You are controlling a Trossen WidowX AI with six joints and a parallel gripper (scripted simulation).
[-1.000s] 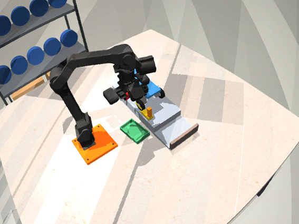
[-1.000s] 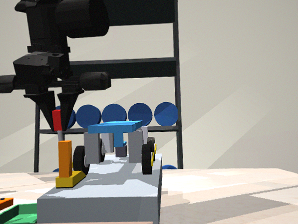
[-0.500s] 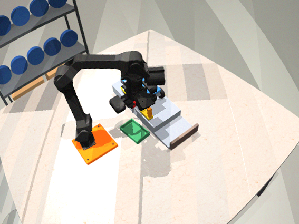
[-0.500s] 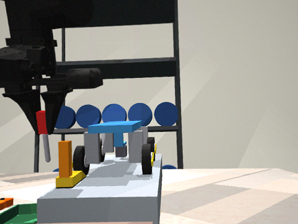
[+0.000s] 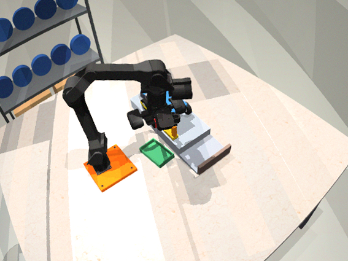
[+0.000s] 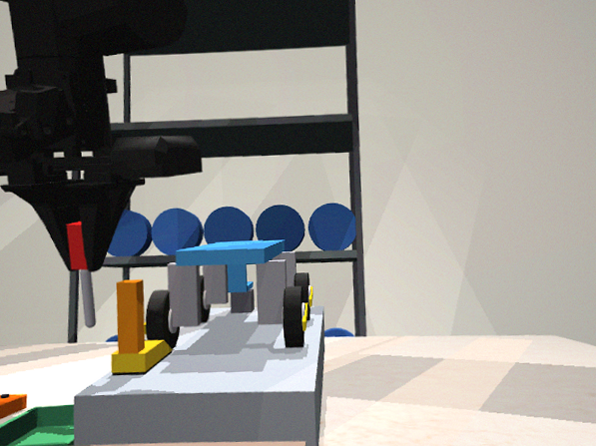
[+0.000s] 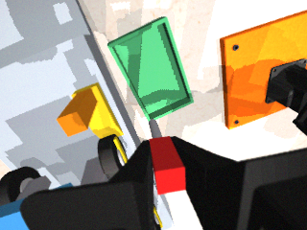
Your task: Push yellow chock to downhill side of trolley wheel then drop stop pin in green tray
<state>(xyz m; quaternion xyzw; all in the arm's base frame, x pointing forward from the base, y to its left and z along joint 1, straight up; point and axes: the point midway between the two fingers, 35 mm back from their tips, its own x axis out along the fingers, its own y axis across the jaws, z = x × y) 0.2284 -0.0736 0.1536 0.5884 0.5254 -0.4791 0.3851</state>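
Right now the red-headed stop pin is right at my gripper tip. Round my gripper tip: green tray (20 mm behind, 140 mm below); then yellow chock (50 mm ahead, 50 mm below); then trolley (100 mm ahead, 110 mm to the left, 20 mm below).
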